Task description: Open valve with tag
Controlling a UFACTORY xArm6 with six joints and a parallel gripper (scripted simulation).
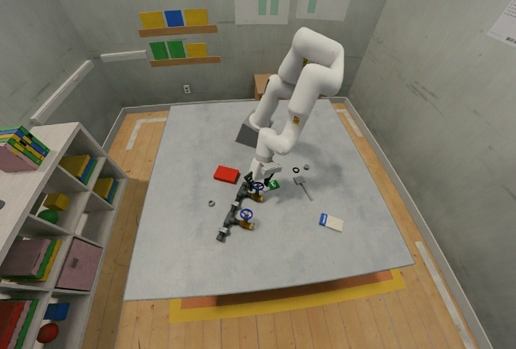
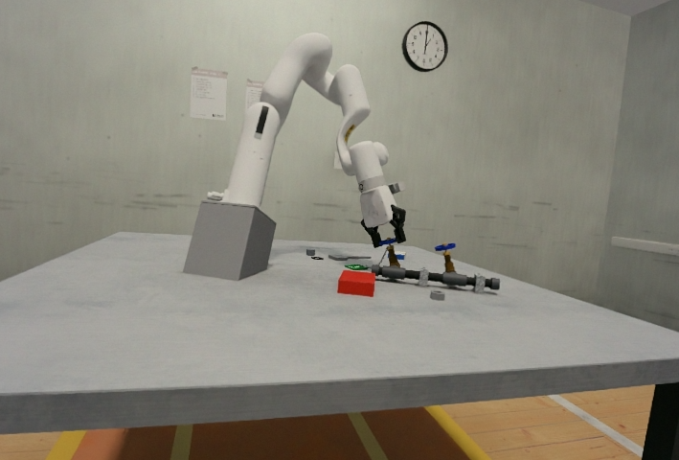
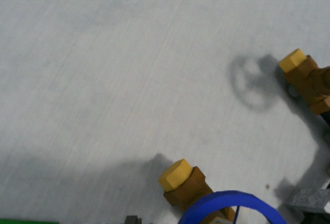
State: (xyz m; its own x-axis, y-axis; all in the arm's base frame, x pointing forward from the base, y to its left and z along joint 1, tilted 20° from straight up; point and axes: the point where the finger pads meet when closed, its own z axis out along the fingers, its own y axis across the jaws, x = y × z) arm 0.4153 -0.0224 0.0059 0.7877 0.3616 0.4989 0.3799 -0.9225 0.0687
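Now: hand 90 mm to the right of the green tag, 90 mm above it and 60 mm past it. From my hand the other things lie so: grey nut 240 mm to the right, 90 mm below, 40 mm ahead; then red block 170 mm to the right, 130 mm behind, 80 mm below; then grey flat tool 250 mm to the left, 90 mm below, 50 mm behind.
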